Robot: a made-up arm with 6 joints.
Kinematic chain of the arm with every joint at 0, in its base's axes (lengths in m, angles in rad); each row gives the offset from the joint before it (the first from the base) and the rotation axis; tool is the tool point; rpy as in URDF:
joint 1: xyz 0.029 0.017 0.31 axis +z
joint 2: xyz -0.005 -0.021 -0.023 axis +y
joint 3: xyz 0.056 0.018 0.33 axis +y
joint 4: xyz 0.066 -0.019 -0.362 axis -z
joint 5: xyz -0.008 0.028 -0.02 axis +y
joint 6: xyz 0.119 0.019 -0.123 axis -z
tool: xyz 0 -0.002 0.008 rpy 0.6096 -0.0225 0.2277
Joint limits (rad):
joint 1: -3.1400..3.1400
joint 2: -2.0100..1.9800
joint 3: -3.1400..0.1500
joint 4: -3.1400..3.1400
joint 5: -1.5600..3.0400
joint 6: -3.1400..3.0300
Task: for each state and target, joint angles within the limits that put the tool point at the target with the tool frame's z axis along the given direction. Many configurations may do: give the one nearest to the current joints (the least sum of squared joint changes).
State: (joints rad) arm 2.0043 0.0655 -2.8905 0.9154 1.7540 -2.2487
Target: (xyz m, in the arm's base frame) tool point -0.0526 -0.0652 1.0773 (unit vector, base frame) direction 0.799 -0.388 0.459
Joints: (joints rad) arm 2.7116 -0.0571 -3.1400 0.6211 1.9139 -2.5017
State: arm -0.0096 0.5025 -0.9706 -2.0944 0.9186 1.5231
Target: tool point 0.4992 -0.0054 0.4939 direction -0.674 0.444 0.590
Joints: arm 0.1026 -0.3400 -0.9636 -1.5848 1.0401 0.9655
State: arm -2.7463 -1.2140 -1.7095 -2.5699 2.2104 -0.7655
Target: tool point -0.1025 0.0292 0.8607 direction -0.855 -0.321 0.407
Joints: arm -2.6827 -0.6511 -1.0894 -3.1400 2.7891 -1.5340
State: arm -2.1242 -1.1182 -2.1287 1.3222 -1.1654 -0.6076
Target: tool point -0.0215 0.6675 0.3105 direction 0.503 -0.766 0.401
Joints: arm -1.6525 -1.7149 -2.4250 1.1503 -1.5502 -0.5138
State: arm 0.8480 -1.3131 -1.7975 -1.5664 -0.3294 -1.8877
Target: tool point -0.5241 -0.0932 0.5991 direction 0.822 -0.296 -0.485
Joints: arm 0.3449 -1.6425 -2.3295 -2.1404 -0.9486 -2.1041
